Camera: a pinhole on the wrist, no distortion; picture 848 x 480 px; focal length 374.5 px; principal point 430.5 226.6 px. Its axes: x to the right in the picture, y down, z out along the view. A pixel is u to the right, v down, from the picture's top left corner.
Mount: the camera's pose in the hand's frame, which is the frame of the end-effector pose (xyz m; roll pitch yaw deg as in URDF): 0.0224 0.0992 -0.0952 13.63 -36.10 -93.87
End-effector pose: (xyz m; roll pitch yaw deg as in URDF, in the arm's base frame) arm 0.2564 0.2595 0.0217 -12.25 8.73 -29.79
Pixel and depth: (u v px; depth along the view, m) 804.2 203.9 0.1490
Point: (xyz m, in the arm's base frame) 0.2915 0.3403 0.1154
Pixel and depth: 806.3 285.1 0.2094
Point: 0.3299 0.3283 0.2023
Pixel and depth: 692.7 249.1 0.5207
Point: 0.3741 0.4504 0.5246
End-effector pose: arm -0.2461 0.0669 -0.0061 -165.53 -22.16 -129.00
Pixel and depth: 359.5 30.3 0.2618
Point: -0.3841 0.3100 -0.1815
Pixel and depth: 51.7 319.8 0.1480
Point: -0.5171 0.2323 -0.0096
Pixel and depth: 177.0 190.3 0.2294
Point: -0.5149 0.2892 -0.0927
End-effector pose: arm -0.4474 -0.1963 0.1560 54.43 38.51 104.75
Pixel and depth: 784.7 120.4 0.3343
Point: -0.2072 -0.1138 0.4257
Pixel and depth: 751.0 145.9 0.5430
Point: -0.0222 -0.0292 0.5830
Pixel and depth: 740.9 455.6 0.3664
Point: -0.2498 0.1798 0.3038
